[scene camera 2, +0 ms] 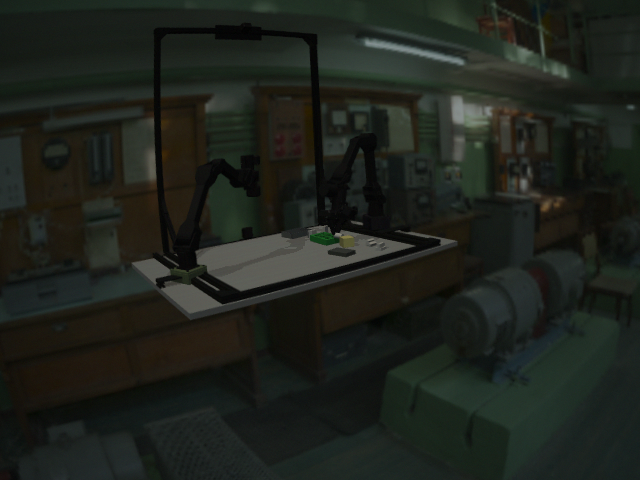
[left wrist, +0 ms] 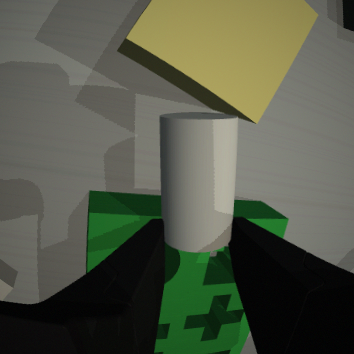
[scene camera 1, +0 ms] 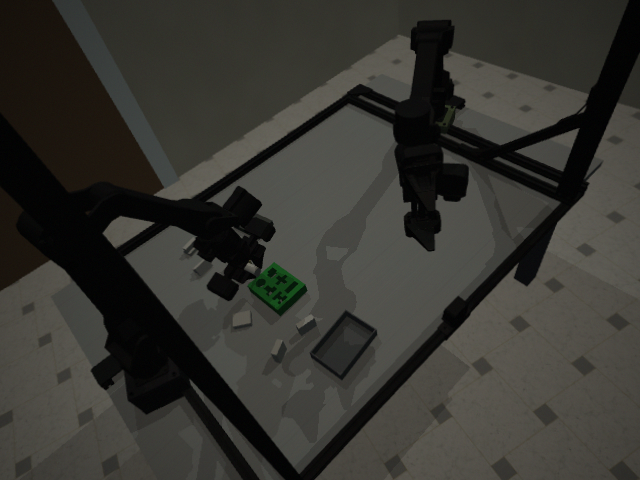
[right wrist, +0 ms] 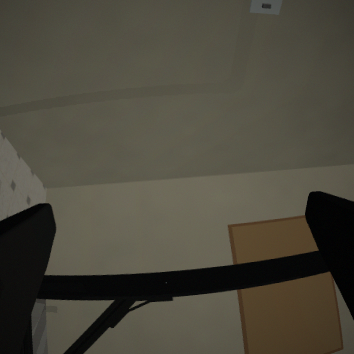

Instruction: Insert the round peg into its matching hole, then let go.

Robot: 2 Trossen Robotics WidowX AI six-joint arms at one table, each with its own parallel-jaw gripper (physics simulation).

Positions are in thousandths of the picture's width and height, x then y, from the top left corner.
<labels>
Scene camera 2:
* my left gripper: 524, 491
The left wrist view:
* my left gripper: 555, 648
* green hole board: 566, 849
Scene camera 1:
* my left gripper: 402, 568
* my right gripper: 674, 484
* green hole board: 460, 603
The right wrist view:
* my right gripper: 516, 597
</labels>
